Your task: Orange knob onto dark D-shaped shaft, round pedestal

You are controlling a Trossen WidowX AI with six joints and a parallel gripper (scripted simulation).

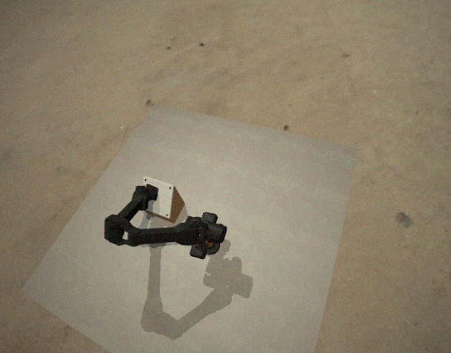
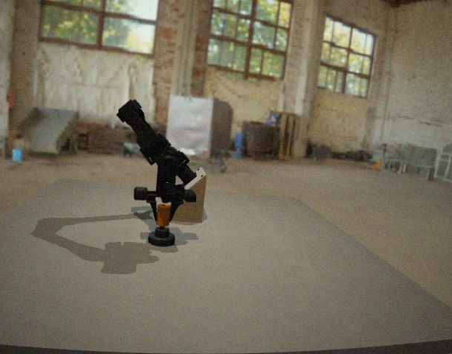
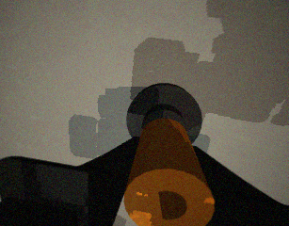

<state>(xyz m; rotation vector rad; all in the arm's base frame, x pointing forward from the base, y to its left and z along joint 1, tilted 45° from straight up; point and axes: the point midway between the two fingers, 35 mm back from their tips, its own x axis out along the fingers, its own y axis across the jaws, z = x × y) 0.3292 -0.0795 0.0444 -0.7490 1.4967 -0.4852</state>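
Right now the orange knob is 2 cm above my gripper tip. Round my gripper tip: round dark pedestal: 4 cm below.
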